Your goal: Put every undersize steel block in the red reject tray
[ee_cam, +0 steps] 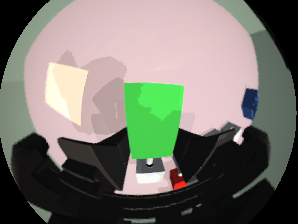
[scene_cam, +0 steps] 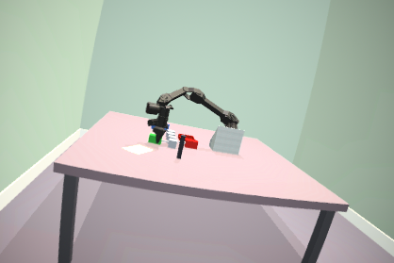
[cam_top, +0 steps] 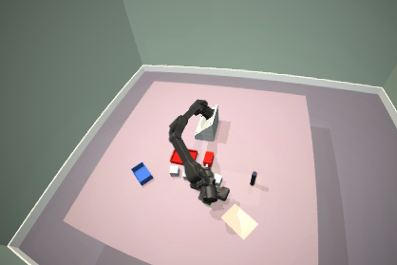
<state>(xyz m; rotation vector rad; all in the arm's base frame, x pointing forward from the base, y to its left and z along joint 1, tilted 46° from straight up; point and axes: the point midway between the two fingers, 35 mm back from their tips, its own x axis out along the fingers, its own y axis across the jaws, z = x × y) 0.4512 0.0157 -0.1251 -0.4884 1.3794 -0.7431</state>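
My gripper tip is 2 cm below the green GO gauge and 1 cm past it. The rest, counted from my gripper tip: blue tray (41 cm to the right, 2 cm behind); small red piece (17 cm behind, 6 cm to the right, 1 cm above); cream sheet (17 cm to the left, 10 cm ahead, 1 cm below).
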